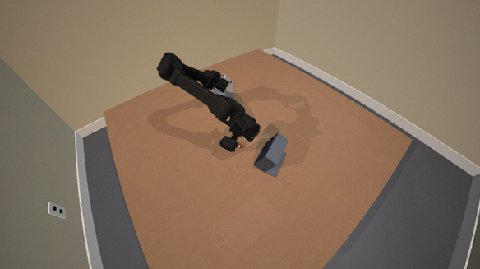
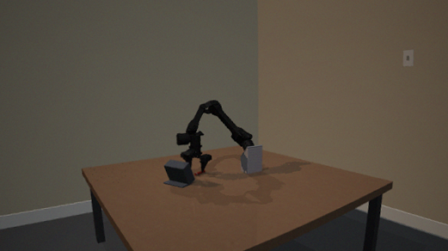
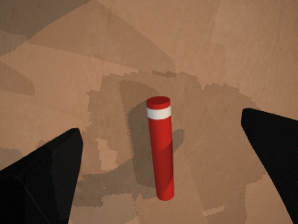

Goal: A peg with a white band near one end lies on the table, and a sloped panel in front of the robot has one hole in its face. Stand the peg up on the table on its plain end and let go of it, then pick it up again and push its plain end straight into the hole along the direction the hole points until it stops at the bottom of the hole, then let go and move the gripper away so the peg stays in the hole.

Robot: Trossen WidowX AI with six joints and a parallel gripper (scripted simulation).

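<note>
The red peg is 20 mm below my gripper tip and 10 mm behind it. From my gripper tip the other things lie so: flat foot (160 mm ahead, 70 mm to the left, 20 mm below); then grey sloped panel (130 mm ahead, 60 mm to the left, 30 mm above).
</note>
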